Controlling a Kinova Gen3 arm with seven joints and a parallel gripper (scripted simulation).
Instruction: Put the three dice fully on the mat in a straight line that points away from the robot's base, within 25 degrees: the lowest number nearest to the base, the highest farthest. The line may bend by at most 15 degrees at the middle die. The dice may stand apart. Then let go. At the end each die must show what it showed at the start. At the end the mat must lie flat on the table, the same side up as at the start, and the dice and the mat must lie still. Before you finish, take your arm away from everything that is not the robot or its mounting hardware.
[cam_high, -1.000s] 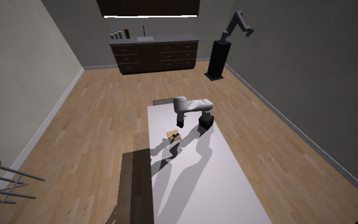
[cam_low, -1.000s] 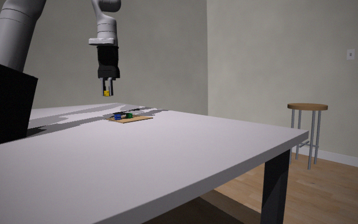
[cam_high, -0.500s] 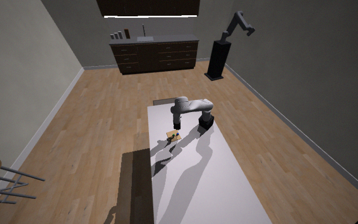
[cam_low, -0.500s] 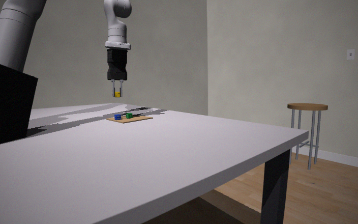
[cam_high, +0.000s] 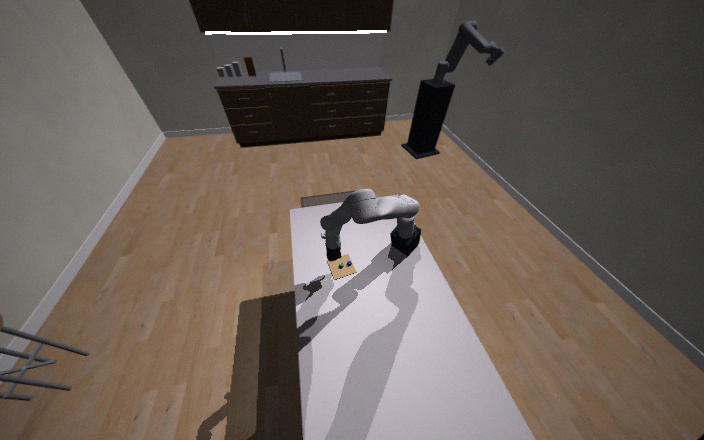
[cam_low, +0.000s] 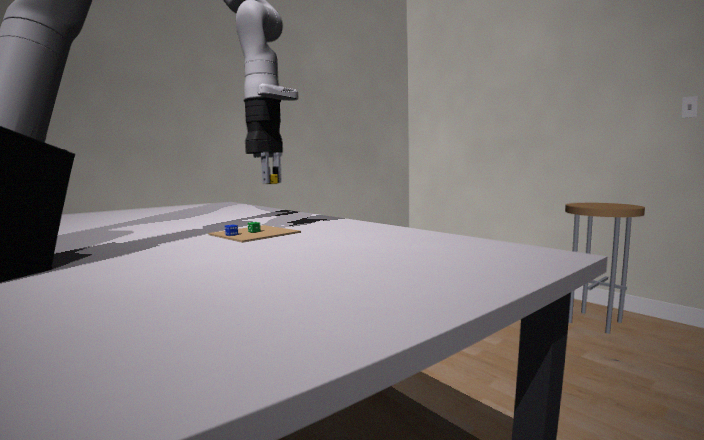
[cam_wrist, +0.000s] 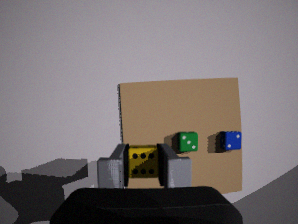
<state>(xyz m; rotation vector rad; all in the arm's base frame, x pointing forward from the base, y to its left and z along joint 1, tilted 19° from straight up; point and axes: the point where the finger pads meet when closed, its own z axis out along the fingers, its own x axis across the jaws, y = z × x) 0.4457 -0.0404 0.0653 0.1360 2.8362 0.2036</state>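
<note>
My hand is 5 cm past the green die and 11 cm above it. The rest, counted from my hand: tan mat 5 cm behind, 12 cm below; yellow die 1 cm below; blue die 10 cm behind, 1 cm to the left, 11 cm below.
</note>
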